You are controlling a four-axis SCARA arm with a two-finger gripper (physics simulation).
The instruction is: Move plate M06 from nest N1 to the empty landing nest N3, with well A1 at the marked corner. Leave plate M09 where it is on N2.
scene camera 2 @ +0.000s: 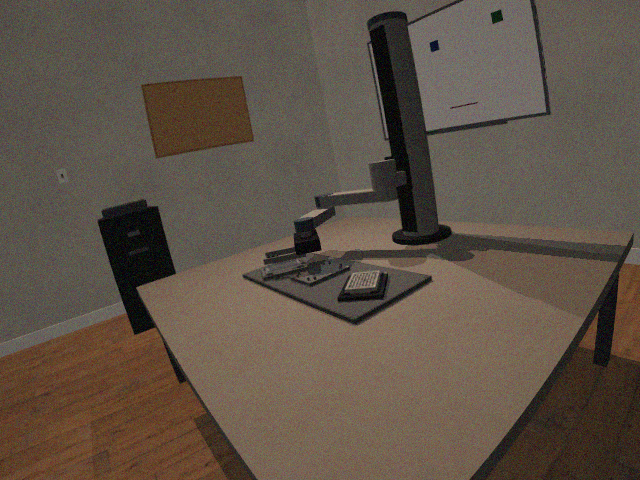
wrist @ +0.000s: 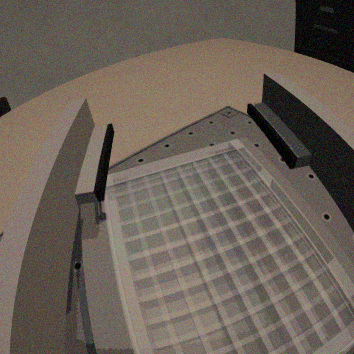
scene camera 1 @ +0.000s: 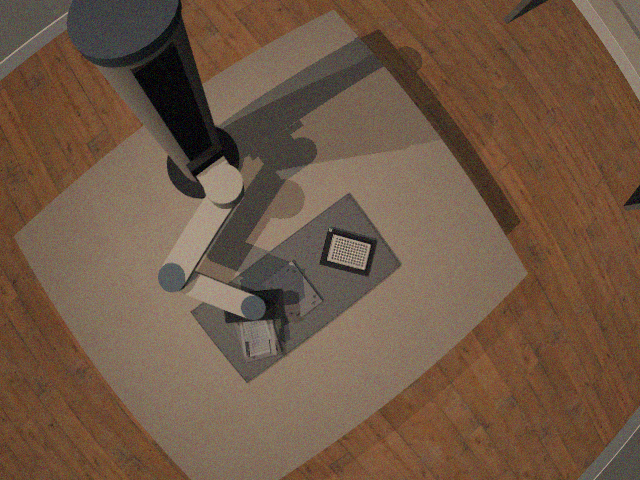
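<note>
A clear gridded plate (scene camera 1: 258, 338) (scene camera 2: 283, 269) (wrist: 215, 250) lies at the lower left end of the dark board in scene camera 1. My gripper (scene camera 1: 260, 334) (scene camera 2: 267, 262) (wrist: 179, 99) is over it, with its fingers apart and nothing held. In the wrist view the left pad is near the plate's far left corner, and a gap shows between the plate and the right pad. A grey nest (scene camera 1: 311, 298) (scene camera 2: 320, 277) without a plate is mid-board, partly shadowed. A white plate (scene camera 1: 348, 251) (scene camera 2: 364, 280) sits in a black nest (scene camera 1: 324, 258) (scene camera 2: 346, 297) at the other end. Plate names are unreadable.
The dark board (scene camera 1: 368, 219) (scene camera 2: 408, 281) bears the nests and lies on the beige table (scene camera 1: 413, 335) (scene camera 2: 361, 382). The arm's column (scene camera 1: 165, 98) (scene camera 2: 416, 129) stands behind it. A dark cabinet (scene camera 2: 139, 273) (wrist: 325, 40) stands beyond the table.
</note>
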